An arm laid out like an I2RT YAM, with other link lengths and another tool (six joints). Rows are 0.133 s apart.
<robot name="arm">
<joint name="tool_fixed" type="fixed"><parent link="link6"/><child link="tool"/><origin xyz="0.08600 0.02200 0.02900" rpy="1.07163 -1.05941 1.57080"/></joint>
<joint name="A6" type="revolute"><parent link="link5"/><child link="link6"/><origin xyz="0.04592 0.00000 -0.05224"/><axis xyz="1 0 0"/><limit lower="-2.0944" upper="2.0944"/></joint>
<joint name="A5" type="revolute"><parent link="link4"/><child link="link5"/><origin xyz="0.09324 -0.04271 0.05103"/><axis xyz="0 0 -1"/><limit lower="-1.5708" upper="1.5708"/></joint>
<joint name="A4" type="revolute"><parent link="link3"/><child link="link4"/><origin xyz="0.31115 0.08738 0.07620"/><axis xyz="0 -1 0"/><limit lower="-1.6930" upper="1.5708"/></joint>
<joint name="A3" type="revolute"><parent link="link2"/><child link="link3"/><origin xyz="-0.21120 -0.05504 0.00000"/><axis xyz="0 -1 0"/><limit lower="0.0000" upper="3.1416"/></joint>
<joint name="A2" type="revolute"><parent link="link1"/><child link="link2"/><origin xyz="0.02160 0.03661 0.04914"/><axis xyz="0 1 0"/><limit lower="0.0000" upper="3.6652"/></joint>
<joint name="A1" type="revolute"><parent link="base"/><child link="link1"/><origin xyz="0.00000 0.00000 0.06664"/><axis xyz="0 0 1"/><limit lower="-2.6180" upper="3.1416"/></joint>
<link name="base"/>
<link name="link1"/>
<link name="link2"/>
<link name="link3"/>
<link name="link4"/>
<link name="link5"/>
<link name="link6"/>
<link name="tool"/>
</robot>
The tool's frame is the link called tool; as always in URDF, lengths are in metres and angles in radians.
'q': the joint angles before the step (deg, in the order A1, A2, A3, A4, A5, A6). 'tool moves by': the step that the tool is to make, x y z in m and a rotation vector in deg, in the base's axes. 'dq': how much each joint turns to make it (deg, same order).
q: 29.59 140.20 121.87 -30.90 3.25 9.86
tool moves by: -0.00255 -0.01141 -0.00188 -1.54 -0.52 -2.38
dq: -0.19 -2.70 -4.17 1.12 2.64 0.63
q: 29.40 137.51 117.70 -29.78 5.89 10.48
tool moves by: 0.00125 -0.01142 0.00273 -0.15 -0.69 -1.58
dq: -0.71 -2.22 -3.07 1.34 0.92 0.36
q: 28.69 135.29 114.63 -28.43 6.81 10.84
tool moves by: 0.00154 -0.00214 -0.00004 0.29 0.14 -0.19
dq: -0.28 0.06 0.08 -0.02 -0.30 0.14
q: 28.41 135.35 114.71 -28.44 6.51 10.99
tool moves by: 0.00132 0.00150 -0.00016 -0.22 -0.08 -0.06
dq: 0.12 0.70 1.02 -0.36 0.29 -0.02
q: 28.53 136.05 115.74 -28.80 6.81 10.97
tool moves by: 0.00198 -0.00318 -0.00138 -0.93 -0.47 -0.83
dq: -0.07 0.15 -0.02 0.15 1.28 -0.11
